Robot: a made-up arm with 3 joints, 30 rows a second.
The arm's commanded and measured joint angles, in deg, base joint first. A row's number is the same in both.
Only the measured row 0 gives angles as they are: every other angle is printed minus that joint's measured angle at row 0.
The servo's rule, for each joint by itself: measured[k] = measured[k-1] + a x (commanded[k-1-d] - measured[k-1]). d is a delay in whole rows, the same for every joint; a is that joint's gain. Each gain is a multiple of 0.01, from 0.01 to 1. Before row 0 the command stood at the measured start. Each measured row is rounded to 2 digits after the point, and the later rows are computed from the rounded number. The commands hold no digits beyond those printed.
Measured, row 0:
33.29 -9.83 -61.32
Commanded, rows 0 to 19:
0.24 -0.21 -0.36
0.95 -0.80 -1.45
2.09 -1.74 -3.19
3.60 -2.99 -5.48
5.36 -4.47 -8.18
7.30 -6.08 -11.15
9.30 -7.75 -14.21
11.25 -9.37 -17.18
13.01 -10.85 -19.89
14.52 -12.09 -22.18
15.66 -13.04 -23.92
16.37 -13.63 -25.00
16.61 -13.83 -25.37
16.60 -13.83 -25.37
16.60 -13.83 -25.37
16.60 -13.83 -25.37
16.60 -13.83 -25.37
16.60 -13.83 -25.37
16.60 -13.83 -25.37
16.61 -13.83 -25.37
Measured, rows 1 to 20:
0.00 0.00 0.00
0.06 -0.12 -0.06
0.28 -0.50 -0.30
0.73 -1.19 -0.79
1.45 -2.20 -1.59
2.43 -3.47 -2.71
3.65 -4.93 -4.14
5.06 -6.51 -5.85
6.61 -8.11 -7.78
8.21 -9.64 -9.84
9.79 -11.01 -11.94
11.26 -12.15 -13.98
12.54 -12.98 -15.85
13.56 -13.46 -17.47
14.32 -13.67 -18.81
14.89 -13.76 -19.93
15.32 -13.80 -20.85
15.64 -13.82 -21.62
15.88 -13.83 -22.26
16.06 -13.83 -22.79
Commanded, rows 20 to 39:
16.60 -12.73 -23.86
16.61 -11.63 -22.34
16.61 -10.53 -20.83
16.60 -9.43 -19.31
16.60 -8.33 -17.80
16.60 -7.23 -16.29
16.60 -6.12 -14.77
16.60 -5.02 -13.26
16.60 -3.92 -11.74
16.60 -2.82 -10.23
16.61 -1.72 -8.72
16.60 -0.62 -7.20
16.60 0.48 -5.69
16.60 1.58 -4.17
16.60 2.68 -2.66
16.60 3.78 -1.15
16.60 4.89 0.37
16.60 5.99 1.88
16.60 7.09 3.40
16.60 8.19 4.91
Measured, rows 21 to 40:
16.20 -13.83 -23.23
16.30 -13.21 -23.34
16.38 -12.33 -23.17
16.44 -11.32 -22.77
16.48 -10.26 -22.18
16.51 -9.18 -21.44
16.53 -8.09 -20.56
16.55 -6.99 -19.58
16.56 -5.89 -18.51
16.57 -4.79 -17.36
16.58 -3.69 -16.15
16.59 -2.59 -14.89
16.59 -1.49 -13.58
16.59 -0.39 -12.24
16.59 0.71 -10.87
16.59 1.81 -9.47
16.59 2.91 -8.06
16.59 4.02 -6.63
16.59 5.12 -5.18
16.59 6.22 -3.72

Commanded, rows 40 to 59:
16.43 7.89 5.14
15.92 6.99 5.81
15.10 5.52 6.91
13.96 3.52 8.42
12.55 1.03 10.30
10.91 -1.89 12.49
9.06 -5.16 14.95
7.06 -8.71 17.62
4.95 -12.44 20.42
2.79 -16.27 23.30
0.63 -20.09 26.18
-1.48 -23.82 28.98
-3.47 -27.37 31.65
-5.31 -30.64 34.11
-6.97 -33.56 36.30
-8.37 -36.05 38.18
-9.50 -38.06 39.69
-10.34 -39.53 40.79
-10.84 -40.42 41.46
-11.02 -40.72 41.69
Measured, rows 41 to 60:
16.59 7.32 -2.25
16.55 7.64 -0.99
16.39 7.28 0.17
16.07 6.29 1.32
15.54 4.74 2.53
14.79 2.66 3.85
13.82 0.11 5.32
12.63 -2.84 6.96
11.24 -6.13 8.77
9.67 -9.66 10.75
7.95 -13.36 12.88
6.12 -17.13 15.14
4.22 -20.88 17.49
2.30 -24.51 19.90
0.40 -27.94 22.32
-1.44 -31.09 24.70
-3.17 -33.87 26.99
-4.75 -36.22 29.15
-6.15 -38.07 31.13
-7.32 -39.39 32.89

